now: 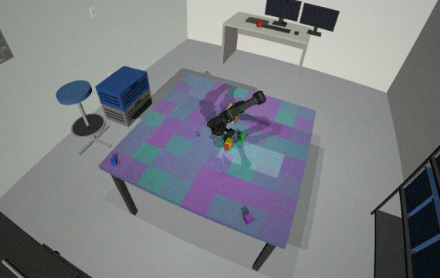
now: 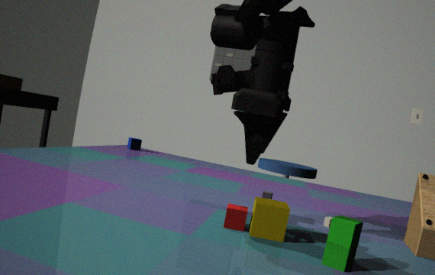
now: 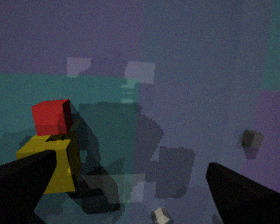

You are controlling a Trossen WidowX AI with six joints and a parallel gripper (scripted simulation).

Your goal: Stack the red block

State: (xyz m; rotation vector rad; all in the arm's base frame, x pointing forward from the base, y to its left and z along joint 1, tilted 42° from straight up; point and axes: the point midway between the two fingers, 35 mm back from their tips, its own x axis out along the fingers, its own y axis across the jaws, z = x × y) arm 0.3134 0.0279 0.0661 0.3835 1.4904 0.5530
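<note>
Right now the red block is 7 cm to the left of my gripper tip and 8 cm below it. The rest, counted from my gripper tip: purple cube (40 cm ahead, 44 cm to the left, 7 cm below); then small grey piece (18 cm to the right, 8 cm below); then yellow block (5 cm behind, 6 cm to the left, 7 cm below).
</note>
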